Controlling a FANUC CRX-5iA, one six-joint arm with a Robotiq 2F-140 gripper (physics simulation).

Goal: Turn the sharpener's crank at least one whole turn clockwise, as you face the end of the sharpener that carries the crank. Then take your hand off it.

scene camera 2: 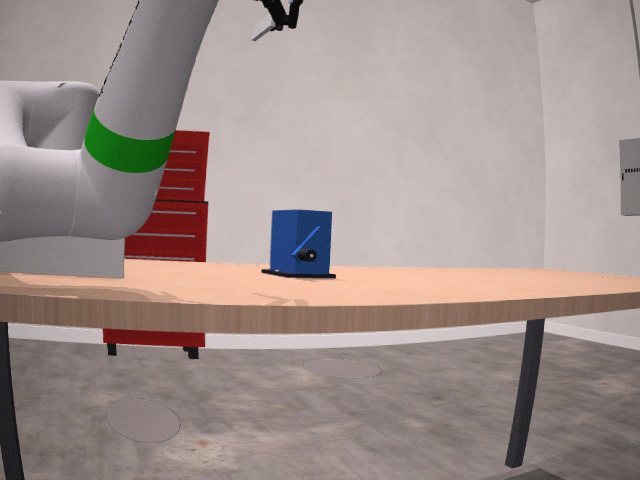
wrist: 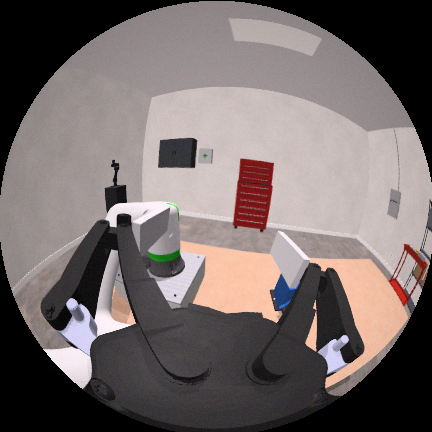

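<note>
The blue box-shaped sharpener stands upright on its thin black base on the table. In scene camera 2 its crank is a thin blue arm slanting from upper right to lower left across the right-hand face. The black knob sits at the arm's lower left end and points towards the camera. My gripper is open and empty, high above the table and well apart from the sharpener. In the wrist view the right finger hides part of the sharpener, and the crank cannot be made out.
The white arm with a green band rises at the left from a grey base block. A red tool cabinet stands on the floor beyond the table. A red-framed rack stands at the right in the wrist view.
</note>
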